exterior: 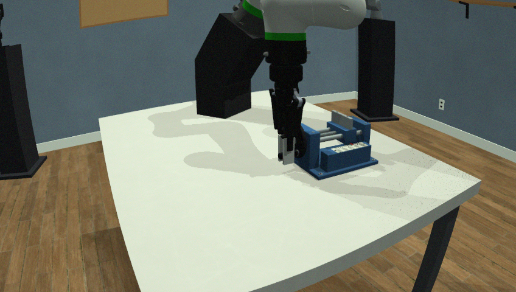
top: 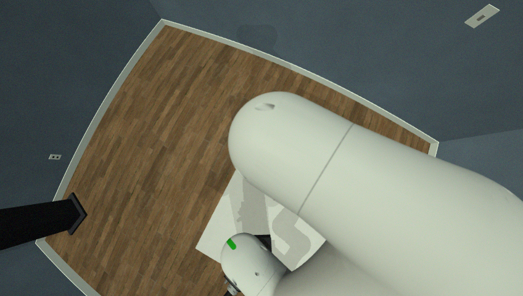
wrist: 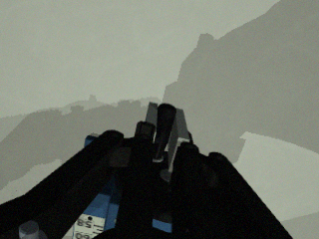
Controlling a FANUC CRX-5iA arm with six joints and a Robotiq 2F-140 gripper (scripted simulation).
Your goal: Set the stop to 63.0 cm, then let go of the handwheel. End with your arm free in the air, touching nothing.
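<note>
Right now my hand is 1 cm past the handwheel, 2 cm to the right of it and 1 cm above it. Also, from my hand: stop block (4 cm behind, 17 cm to the left, 3 cm above).
</note>
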